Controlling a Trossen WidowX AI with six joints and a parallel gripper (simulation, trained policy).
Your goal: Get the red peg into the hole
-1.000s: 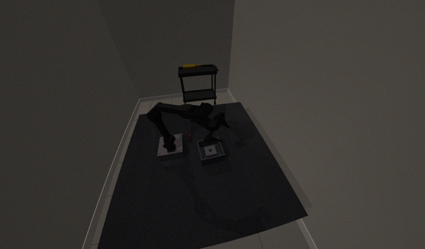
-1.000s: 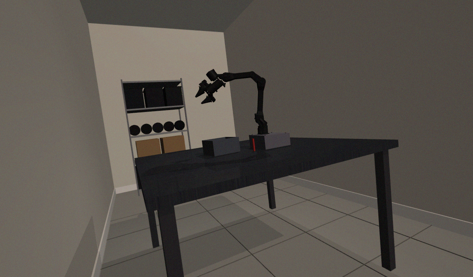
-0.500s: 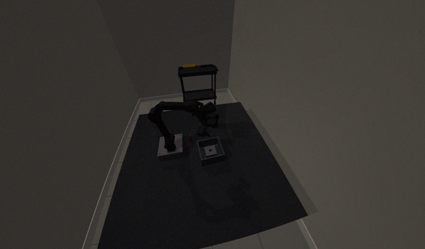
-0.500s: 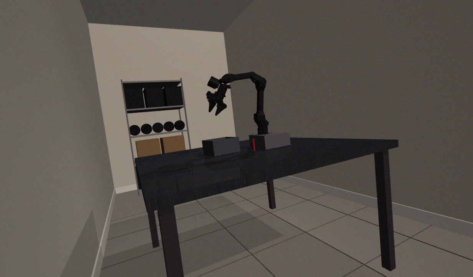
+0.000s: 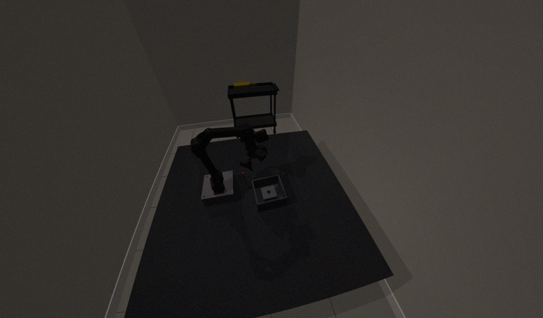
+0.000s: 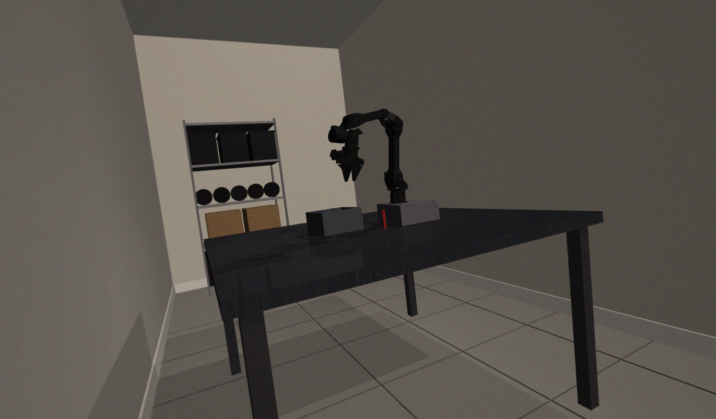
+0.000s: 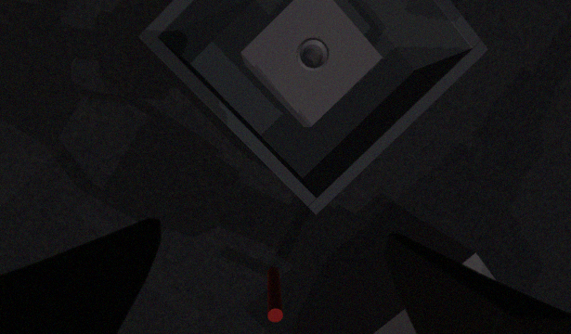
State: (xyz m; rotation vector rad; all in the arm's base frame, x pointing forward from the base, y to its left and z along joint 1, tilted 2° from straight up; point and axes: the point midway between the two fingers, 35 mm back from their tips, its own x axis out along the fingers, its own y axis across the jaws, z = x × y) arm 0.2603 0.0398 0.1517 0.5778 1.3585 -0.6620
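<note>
The red peg lies 18 cm below my gripper tip, 10 cm behind it and 8 cm to the left of it. The rest, counted from my gripper tip: pale plate 17 cm below, 10 cm to the right, 5 cm ahead; grey box 19 cm below, 10 cm to the right, 5 cm ahead.
</note>
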